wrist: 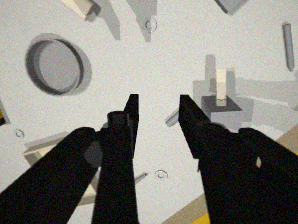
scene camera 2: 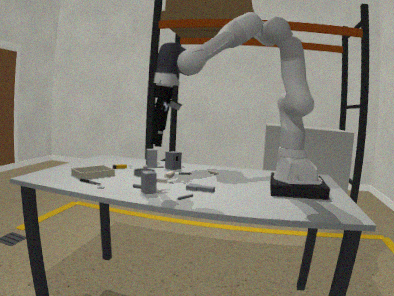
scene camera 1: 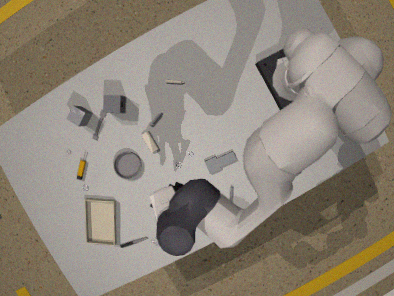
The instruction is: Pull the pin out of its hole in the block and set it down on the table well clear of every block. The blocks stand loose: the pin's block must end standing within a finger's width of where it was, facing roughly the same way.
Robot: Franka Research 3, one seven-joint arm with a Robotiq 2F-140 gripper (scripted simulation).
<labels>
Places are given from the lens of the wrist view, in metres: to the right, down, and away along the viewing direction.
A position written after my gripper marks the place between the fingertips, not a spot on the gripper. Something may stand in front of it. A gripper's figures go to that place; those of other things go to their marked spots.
my gripper (wrist: 158,107): 0.01, 0.00, 0.17
cream tray (wrist: 30,157): -0.28, 0.11, 0.41
round grey dish (wrist: 51,67): -0.19, -0.09, 0.34
The marked spots on the cream tray and the round grey dish are 0.23 m apart.
</labels>
